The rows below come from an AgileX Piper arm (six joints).
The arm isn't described. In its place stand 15 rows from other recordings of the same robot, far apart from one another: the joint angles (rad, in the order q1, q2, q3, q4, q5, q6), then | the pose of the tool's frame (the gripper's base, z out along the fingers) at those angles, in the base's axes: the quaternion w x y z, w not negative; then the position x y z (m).
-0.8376, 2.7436, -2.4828, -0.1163, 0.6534, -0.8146 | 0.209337 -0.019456 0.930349 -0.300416 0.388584 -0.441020 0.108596
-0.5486, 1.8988, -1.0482, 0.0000, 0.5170, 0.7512 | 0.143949 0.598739 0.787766 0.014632 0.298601 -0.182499 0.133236
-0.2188, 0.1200, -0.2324, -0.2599, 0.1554, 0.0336 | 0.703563 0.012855 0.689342 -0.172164 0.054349 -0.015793 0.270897
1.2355, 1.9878, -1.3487, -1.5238, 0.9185, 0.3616 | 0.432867 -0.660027 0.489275 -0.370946 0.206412 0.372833 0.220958
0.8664, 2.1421, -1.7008, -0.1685, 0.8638, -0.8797 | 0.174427 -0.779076 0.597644 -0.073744 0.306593 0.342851 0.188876
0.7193, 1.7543, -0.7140, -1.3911, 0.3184, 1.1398 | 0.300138 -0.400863 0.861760 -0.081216 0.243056 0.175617 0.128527
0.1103, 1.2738, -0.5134, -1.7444, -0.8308, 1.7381 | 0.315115 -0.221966 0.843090 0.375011 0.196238 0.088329 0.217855
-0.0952, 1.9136, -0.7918, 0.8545, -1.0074, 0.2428 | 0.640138 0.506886 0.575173 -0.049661 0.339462 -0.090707 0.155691
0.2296, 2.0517, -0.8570, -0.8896, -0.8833, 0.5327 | 0.489134 -0.309461 0.761143 0.292649 0.340090 0.135591 0.109147
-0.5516, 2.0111, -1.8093, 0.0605, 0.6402, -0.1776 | 0.379869 0.185407 0.898694 -0.116930 0.404752 -0.245188 0.292927
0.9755, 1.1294, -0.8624, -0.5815, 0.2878, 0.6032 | 0.505059 -0.339174 0.766408 0.206141 0.150199 0.196475 0.334780
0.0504, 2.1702, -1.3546, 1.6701, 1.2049, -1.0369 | 0.193211 -0.011396 0.764468 0.614921 0.418064 0.105753 0.168487
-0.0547, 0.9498, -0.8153, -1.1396, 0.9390, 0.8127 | 0.413575 0.175796 0.807160 -0.382810 0.166931 -0.075953 0.352051
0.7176, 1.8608, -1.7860, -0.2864, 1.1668, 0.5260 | 0.247833 -0.120267 0.961294 0.005386 0.320651 0.248498 0.327843
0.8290, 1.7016, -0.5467, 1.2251, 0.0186, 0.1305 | 0.105674 0.250167 0.936433 0.222134 0.173569 0.191762 0.108885
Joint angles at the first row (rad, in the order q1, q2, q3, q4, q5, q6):
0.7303, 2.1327, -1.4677, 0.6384, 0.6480, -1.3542
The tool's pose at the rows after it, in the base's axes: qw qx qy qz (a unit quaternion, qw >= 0); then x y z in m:
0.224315 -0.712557 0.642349 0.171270 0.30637 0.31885 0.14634
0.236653 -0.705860 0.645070 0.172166 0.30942 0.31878 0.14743
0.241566 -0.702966 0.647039 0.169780 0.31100 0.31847 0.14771
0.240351 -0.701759 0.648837 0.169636 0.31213 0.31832 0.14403
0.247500 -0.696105 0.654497 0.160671 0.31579 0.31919 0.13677
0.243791 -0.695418 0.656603 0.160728 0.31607 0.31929 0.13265
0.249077 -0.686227 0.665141 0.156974 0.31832 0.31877 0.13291
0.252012 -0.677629 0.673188 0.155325 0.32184 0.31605 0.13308
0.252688 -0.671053 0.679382 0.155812 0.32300 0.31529 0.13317
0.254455 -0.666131 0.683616 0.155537 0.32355 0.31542 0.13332
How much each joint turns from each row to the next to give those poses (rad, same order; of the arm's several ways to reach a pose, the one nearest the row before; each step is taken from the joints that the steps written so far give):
-0.0019, 0.0000, 0.0001, 0.0128, 0.0157, -0.0465
-0.0051, 0.0000, 0.0000, 0.0258, -0.0204, -0.0161
-0.0020, 0.0000, 0.0000, 0.0025, -0.0114, 0.0000
-0.0018, 0.0088, -0.0001, 0.0046, -0.0052, -0.0040
0.0000, 0.0181, 0.0001, 0.0025, -0.0394, 0.0000
0.0000, 0.0093, -0.0001, 0.0000, -0.0021, 0.0018
-0.0019, 0.0000, 0.0000, -0.0042, -0.0184, 0.0223
-0.0087, 0.0000, 0.0001, 0.0000, -0.0084, 0.0135
-0.0025, 0.0000, 0.0000, 0.0000, -0.0042, 0.0152
0.0001, 0.0000, -0.0001, 0.0000, -0.0067, 0.0119

